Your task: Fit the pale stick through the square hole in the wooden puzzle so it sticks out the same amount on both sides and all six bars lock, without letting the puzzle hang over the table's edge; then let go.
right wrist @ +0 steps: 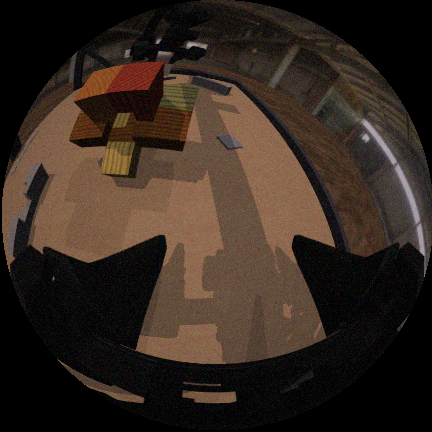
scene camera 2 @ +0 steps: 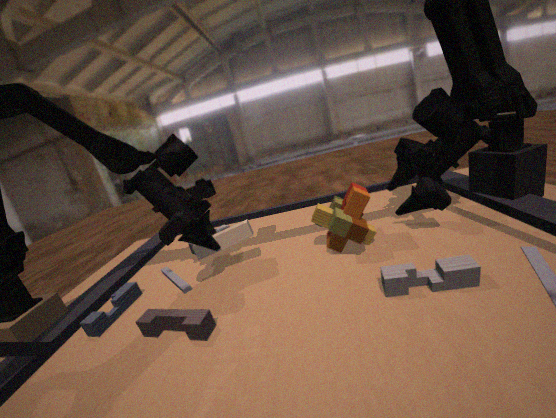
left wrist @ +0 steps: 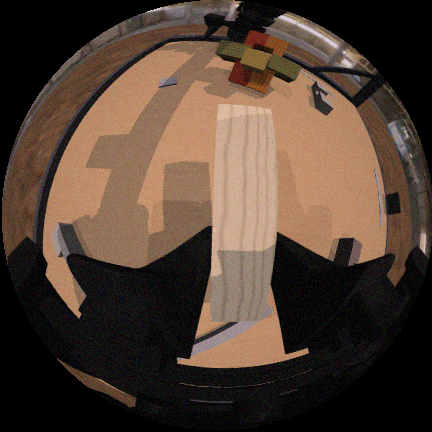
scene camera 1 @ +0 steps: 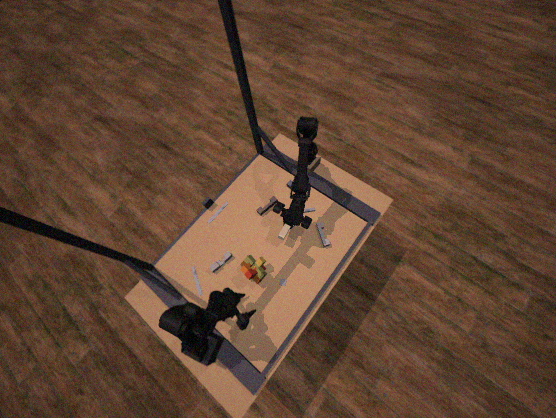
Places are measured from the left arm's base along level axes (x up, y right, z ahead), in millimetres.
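Where they show: left gripper, between the fingertips: (scene camera 2: 220,246) (left wrist: 238,233) (scene camera 1: 287,226); right gripper, between the fingertips: (right wrist: 231,242) (scene camera 2: 392,201) (scene camera 1: 250,302); left arm's base, origin of its link: (right wrist: 137,59) (scene camera 2: 18,310) (scene camera 1: 308,158); right arm's base, origin of its link: (scene camera 2: 506,148) (scene camera 1: 201,347).
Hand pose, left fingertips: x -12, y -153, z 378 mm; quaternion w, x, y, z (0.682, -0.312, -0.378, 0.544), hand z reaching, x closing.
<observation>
Things, the pixels of their top centre, and the offset from my left fingertips.
- pale stick, centre of its top: (left wrist: 258,204) (scene camera 2: 219,227) (right wrist: 162,60) (scene camera 1: 286,226) dx +39, dy -3, dz +10 mm
- grey notched block, centre of its top: (scene camera 2: 427,266) (left wrist: 323,92) (scene camera 1: 219,261) dx -23, dy +156, dz +332 mm
- brown notched block, centre of its top: (scene camera 2: 170,316) (scene camera 1: 266,204) dx -23, dy +168, dz -38 mm
- grey block, centre of its top: (left wrist: 71,273) (scene camera 2: 209,234) (right wrist: 212,80) (scene camera 1: 323,233) dx -23, dy -154, dz -87 mm
- thin grey strip, centre of its top: (left wrist: 211,342) (scene camera 2: 173,276) dx -43, dy +12, dz -122 mm
- small grey plate, centre of its top: (right wrist: 229,140) (left wrist: 167,80) (scene camera 1: 282,282) dx -50, dy -141, dz +216 mm
The pale stick (scene camera 1: 284,231) (scene camera 2: 232,237) (left wrist: 244,190) is held between the fingers of my left gripper (scene camera 1: 293,223) (left wrist: 238,233), tilted above the table in scene camera 2. Its free end points toward the wooden puzzle (scene camera 1: 254,269) (scene camera 2: 345,220) (left wrist: 257,60) (right wrist: 137,82) with a gap between them. The puzzle, of red, orange, green and yellow bars, rests tilted on the table, away from the edges. A dark opening shows above its yellow bar end in the left wrist view, partly hidden. My right gripper (scene camera 1: 249,304) (scene camera 2: 394,201) (right wrist: 231,242) is open and empty, beside the puzzle and apart from it.
A grey notched block (scene camera 1: 220,262) (scene camera 2: 457,274) lies near the puzzle. A brown notched block (scene camera 1: 267,206) (scene camera 2: 175,320), another grey block (scene camera 1: 323,235) and a thin grey strip (scene camera 2: 176,280) lie around the left gripper. A small grey plate (scene camera 1: 283,282) (right wrist: 230,142) lies flat near the puzzle.
</observation>
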